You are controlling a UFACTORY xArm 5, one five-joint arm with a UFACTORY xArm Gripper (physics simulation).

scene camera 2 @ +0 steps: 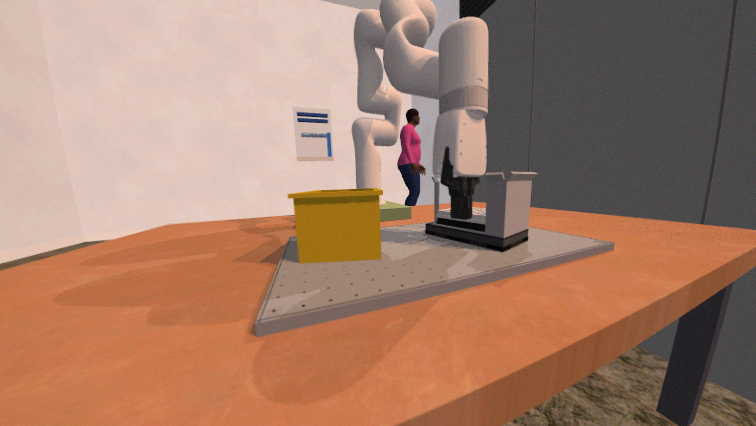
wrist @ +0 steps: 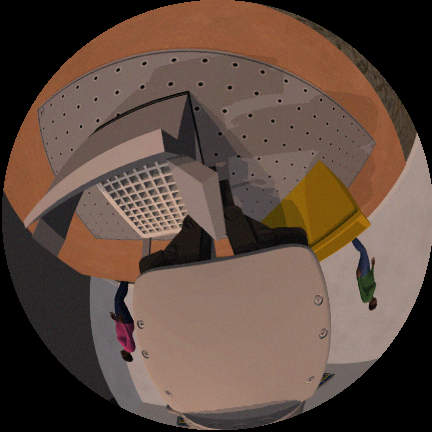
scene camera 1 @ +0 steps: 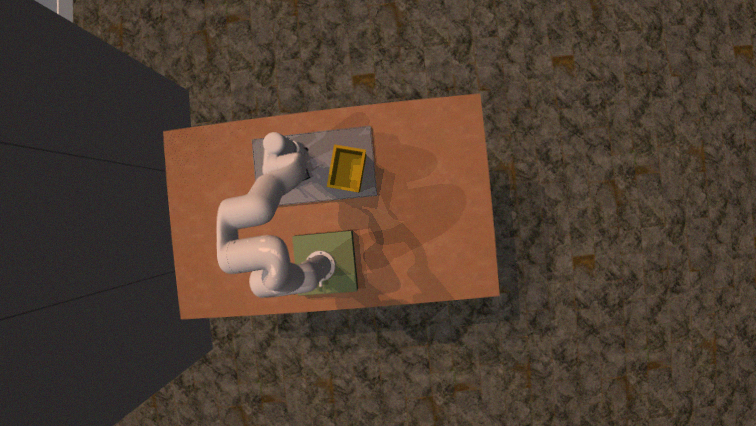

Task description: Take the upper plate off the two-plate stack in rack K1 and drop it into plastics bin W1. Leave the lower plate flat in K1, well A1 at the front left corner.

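Frame: origin at the arm's base, x right, y down, z ahead, level; centimetres.
Seen in the pictures: gripper, fingertip midpoint: [scene camera 2: 461, 218]; arm's base at its link origin: [scene camera 1: 320, 265].
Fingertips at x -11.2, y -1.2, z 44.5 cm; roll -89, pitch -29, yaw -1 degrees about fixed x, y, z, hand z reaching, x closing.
Offsets run from my fingertips to a thing's middle. Level surfaces: height alone.
A grey corner-walled rack, K1 {dx -4.4, dy -1.6, dz -2.6 cm} [scene camera 2: 507, 206] [wrist: 145, 115], stands on the breadboard. A white gridded plate {dx -4.7, dy -0.1, dz -1.9 cm} [scene camera 2: 479, 211] [wrist: 142, 197] lies in it and looks flat; whether a second plate is under it, I cannot tell. My gripper [scene camera 2: 461, 215] [wrist: 208, 180] points down, shut with nothing between its fingers. Its fingertips are low, beside the corner wall at the rack's bin-facing side; that wall partly hides the fingers in the wrist view, and contact is unclear. The yellow bin, W1 {dx +20.2, dy -0.6, dz -4.1 cm} [scene camera 1: 346, 168] [scene camera 2: 338, 230] [wrist: 330, 205], stands upright beside the rack. From overhead the arm covers most of the rack. Well A1 cannot be made out.
The grey perforated breadboard [scene camera 1: 317, 193] [scene camera 2: 370, 288] [wrist: 160, 75] bears the rack and bin on the orange-brown table {dy +5.7 cm} [scene camera 1: 433, 158] [scene camera 2: 158, 359]. The arm's base stands on a green block [scene camera 1: 338, 243] [scene camera 2: 396, 212]. People stand beyond the table in the wrist view.
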